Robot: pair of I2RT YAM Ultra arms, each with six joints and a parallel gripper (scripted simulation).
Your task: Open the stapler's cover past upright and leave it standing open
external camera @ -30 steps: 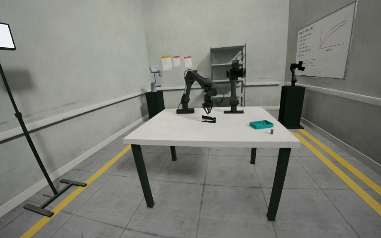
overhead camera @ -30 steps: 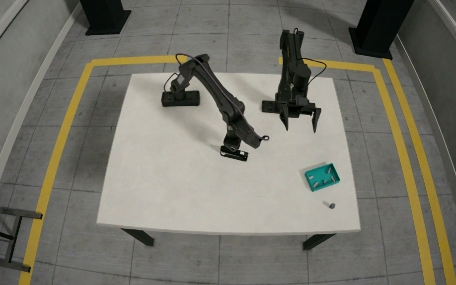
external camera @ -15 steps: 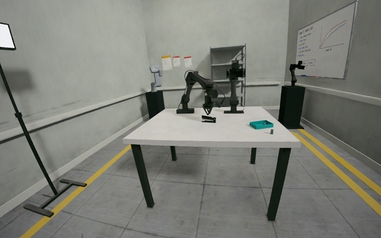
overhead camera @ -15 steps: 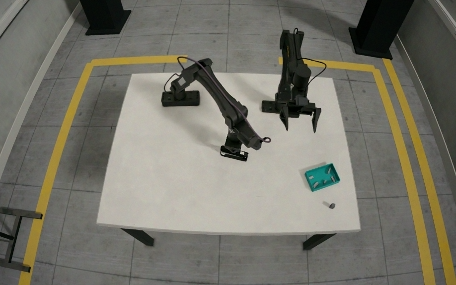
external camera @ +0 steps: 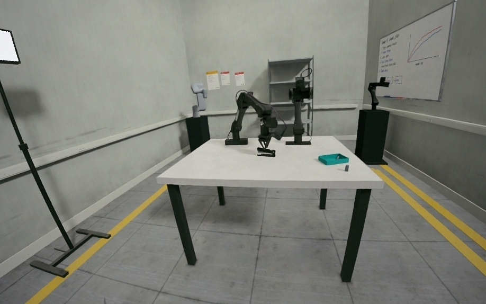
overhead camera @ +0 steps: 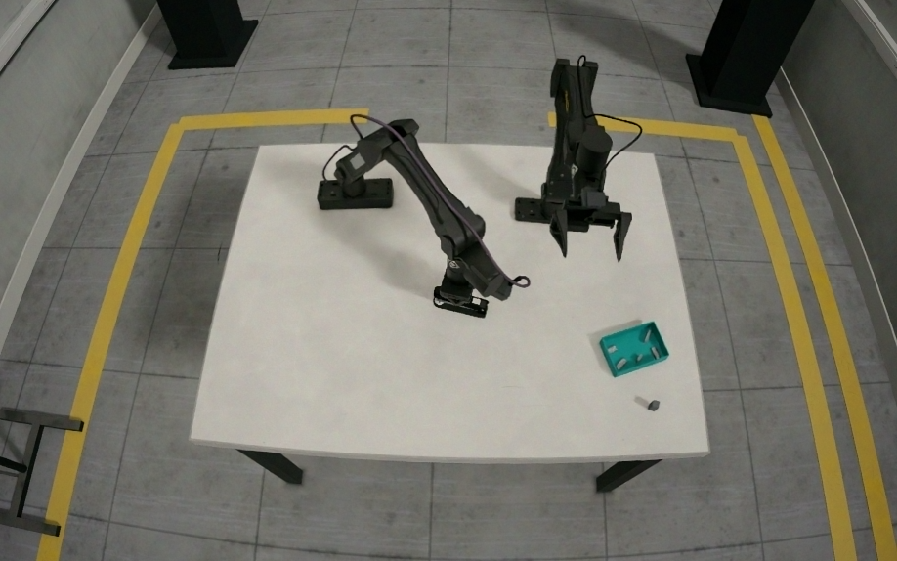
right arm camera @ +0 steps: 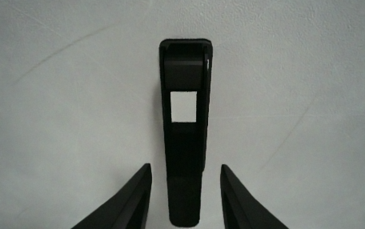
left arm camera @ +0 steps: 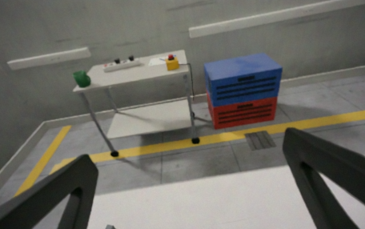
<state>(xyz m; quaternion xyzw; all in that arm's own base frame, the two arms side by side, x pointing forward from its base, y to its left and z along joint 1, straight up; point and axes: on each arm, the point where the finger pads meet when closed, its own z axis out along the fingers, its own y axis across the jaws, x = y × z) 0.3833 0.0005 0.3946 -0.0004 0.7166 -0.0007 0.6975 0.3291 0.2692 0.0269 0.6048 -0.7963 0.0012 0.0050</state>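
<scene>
Right now my right hand is 2 cm above the stapler cover. Round my right hand: teal tray: 42 cm to the left, 8 cm ahead, 5 cm below; stapler: 3 cm below; grey block: 46 cm to the left, 22 cm ahead, 5 cm below.
</scene>
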